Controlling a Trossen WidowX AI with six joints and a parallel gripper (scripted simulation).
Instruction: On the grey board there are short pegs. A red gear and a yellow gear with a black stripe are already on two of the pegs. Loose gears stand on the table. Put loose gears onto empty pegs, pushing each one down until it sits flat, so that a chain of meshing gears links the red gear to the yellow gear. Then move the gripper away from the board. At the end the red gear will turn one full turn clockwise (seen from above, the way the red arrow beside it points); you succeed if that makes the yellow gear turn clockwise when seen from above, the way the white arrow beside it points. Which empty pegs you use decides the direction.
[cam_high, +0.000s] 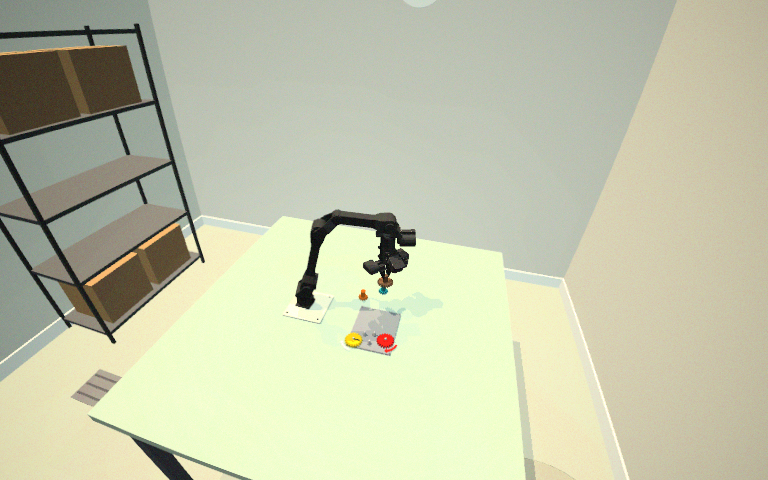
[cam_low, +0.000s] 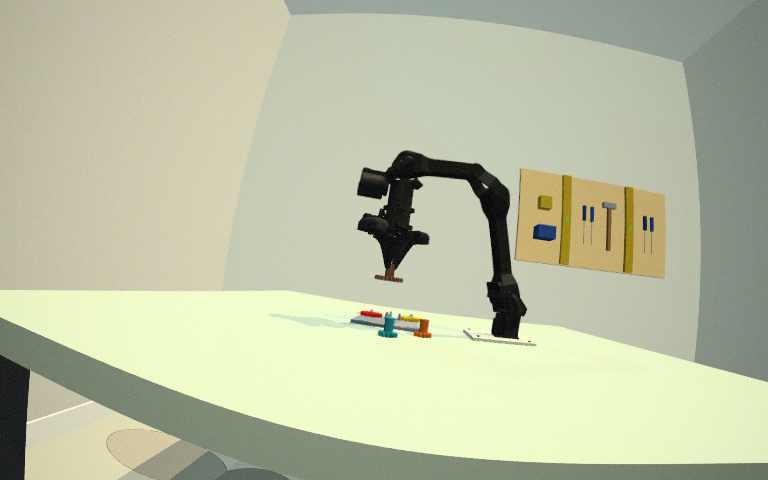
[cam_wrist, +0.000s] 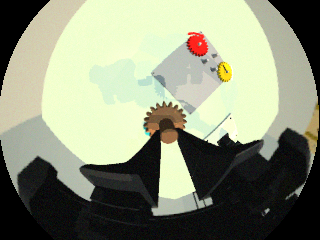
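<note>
My gripper tip is 240 mm to the left of the yellow gear, 130 mm above it and 50 mm past it. The rest, counted from my gripper tip: brown gear: 10 mm below; then orange gear: 130 mm below, 90 mm behind; then teal gear: 130 mm below, 70 mm to the left, 20 mm behind.
</note>
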